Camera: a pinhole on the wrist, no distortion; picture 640 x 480 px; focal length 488.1 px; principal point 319.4 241.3 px. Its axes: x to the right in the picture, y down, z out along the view. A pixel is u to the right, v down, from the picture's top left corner.
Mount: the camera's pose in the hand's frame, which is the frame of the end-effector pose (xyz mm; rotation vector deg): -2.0 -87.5 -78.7 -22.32 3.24 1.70
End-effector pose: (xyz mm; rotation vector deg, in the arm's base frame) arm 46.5 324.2 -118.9 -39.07 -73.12 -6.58
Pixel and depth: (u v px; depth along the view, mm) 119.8 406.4 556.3
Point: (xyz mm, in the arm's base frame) -206.3 699.0 -380.3
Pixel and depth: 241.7 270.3 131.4
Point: -6.7 316.5 -116.5
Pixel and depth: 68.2 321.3 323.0
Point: -142.0 455.9 -265.3
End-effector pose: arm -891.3 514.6 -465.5 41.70 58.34 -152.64
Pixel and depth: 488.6 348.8 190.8
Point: -973.3 443.4 -466.7
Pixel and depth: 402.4 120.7 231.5
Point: -1011.0 449.3 -363.0
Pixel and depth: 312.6 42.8 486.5
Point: -1108.2 279.8 -142.2
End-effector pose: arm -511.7 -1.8 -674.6 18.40 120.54 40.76
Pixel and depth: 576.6 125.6 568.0
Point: -320.7 336.9 -1107.0
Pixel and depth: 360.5 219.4 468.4
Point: -260.1 217.8 -837.7
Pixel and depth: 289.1 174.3 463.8
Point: -206.6 158.6 -826.4
